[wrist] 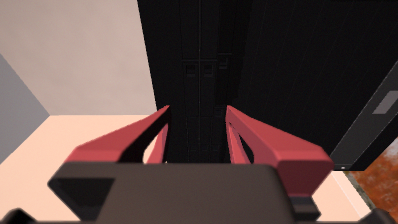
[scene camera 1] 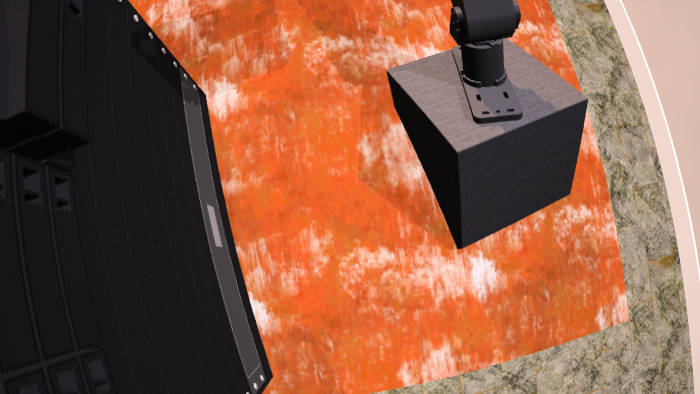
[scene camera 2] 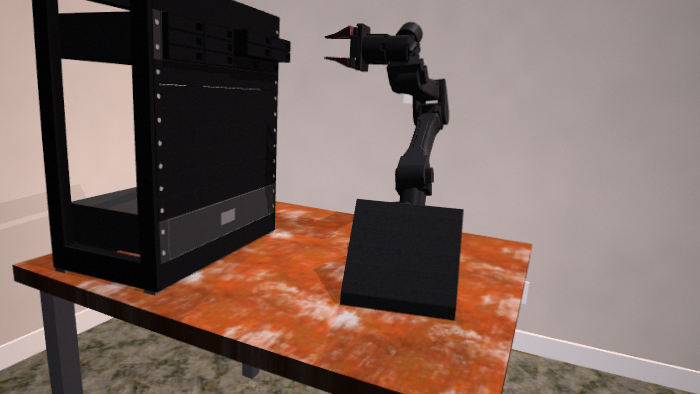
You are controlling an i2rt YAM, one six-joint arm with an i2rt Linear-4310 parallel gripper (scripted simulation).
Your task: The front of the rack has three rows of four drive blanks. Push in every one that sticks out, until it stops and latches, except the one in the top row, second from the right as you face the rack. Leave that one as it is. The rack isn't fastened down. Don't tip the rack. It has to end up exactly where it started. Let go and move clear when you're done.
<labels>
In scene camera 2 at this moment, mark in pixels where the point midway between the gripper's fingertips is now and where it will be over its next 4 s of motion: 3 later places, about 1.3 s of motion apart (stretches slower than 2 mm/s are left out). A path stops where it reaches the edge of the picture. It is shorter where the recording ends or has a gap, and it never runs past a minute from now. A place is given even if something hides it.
My gripper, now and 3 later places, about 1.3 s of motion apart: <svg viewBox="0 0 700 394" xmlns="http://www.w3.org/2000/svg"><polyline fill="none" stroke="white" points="325,47 263,56 259,51 251,51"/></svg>
</labels>
